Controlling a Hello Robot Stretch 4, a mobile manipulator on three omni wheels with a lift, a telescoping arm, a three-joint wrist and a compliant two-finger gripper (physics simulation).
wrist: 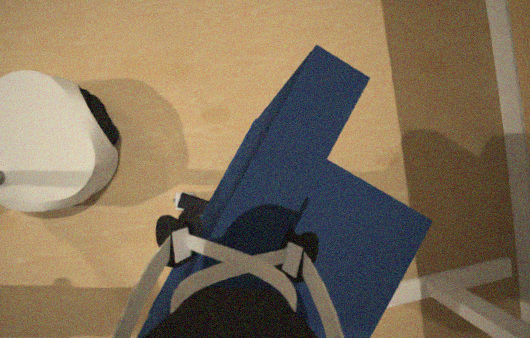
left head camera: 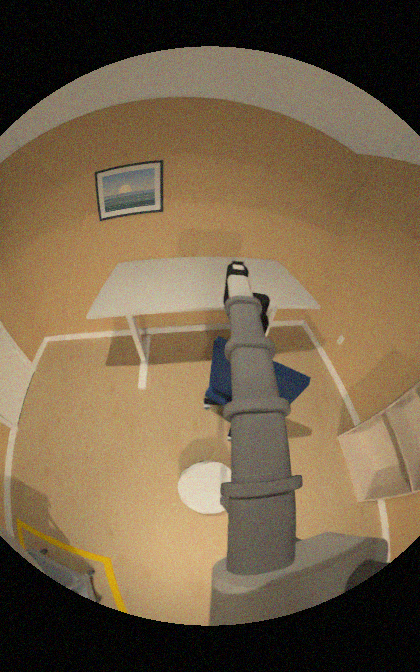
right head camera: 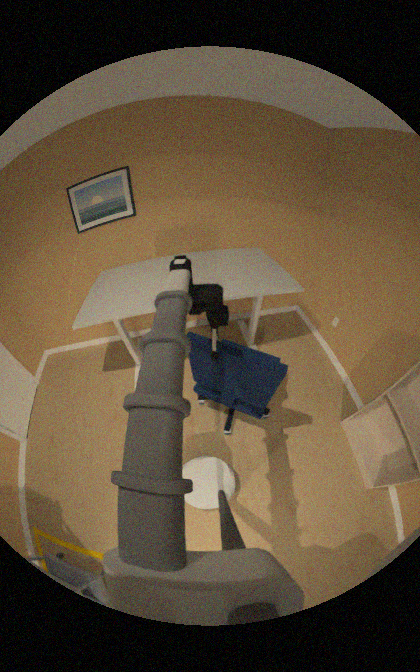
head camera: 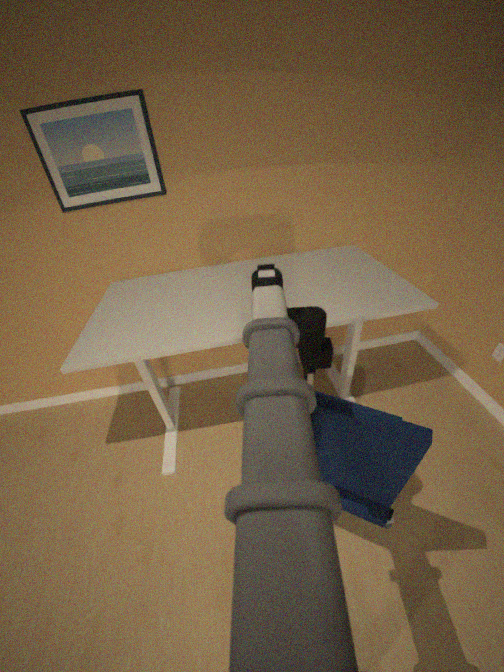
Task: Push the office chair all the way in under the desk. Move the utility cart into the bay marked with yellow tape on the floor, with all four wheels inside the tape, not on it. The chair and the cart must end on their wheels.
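Places are measured from the robot's base along level axes (x down, y left, z ahead), in metres.
Where they show: gripper, fingertip midpoint: (wrist: 238,233).
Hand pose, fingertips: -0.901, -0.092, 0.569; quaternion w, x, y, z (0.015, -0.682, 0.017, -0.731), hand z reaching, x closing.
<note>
After its pixels a point has its place, as x, y, z.
The blue office chair (head camera: 372,456) @(-0.816, -0.259, 0.457) (left head camera: 291,382) (right head camera: 240,375) (wrist: 327,207) @(-0.443, -0.138, 0.786) stands at an angle in front of the right end of the white desk (head camera: 180,312) @(-0.923, 0.388, 1.102) (left head camera: 165,285) (right head camera: 240,272), outside it, near its right leg. My gripper (wrist: 236,247) @(-0.901, -0.092, 0.569) (right head camera: 214,352) hangs from the extended arm and straddles the end of the chair's backrest, shut on it. The grey utility cart (left head camera: 60,570) (right head camera: 65,572) shows at the near left edge beside the yellow tape (left head camera: 112,580) (right head camera: 65,543). The view's edge cuts the cart off and hides its wheels.
A beige shelf unit (left head camera: 365,460) (right head camera: 370,450) stands at the right wall. A white round drum (left head camera: 202,487) (right head camera: 205,482) (wrist: 42,138) @(-0.187, 0.012, 0.047) sits low under my arm. A white panel (left head camera: 12,380) is at the left wall. A picture (head camera: 93,150) @(-1.586, 0.763, 1.551) hangs above the desk.
</note>
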